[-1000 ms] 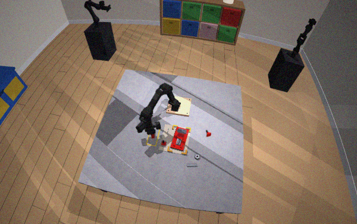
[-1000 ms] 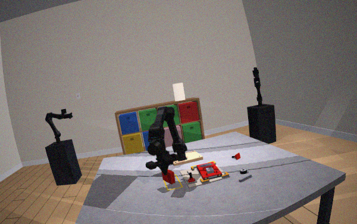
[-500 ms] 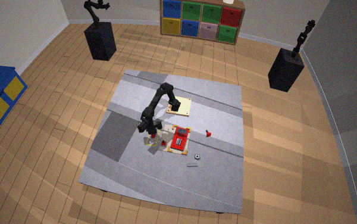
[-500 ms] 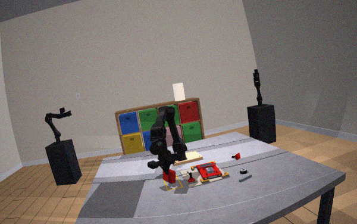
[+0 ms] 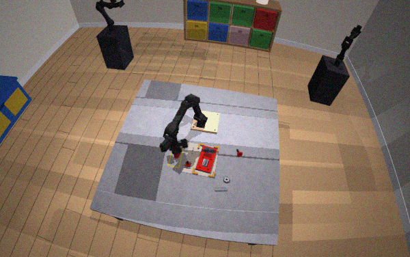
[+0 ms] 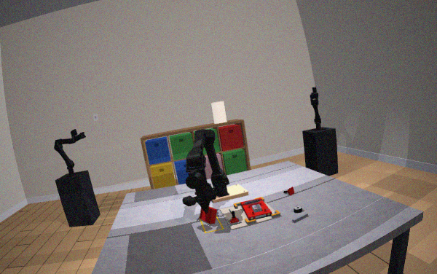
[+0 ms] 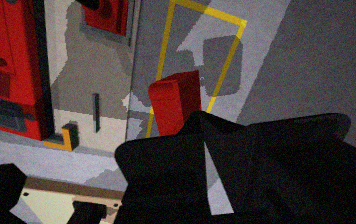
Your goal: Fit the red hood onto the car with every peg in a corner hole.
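Right now the red hood is 1 cm below my gripper tip and 1 cm behind it. The rest, counted from my gripper tip: grey engine block: 23 cm to the left, 3 cm below, 3 cm ahead; then wheel: 40 cm to the left, 12 cm ahead, 4 cm below.
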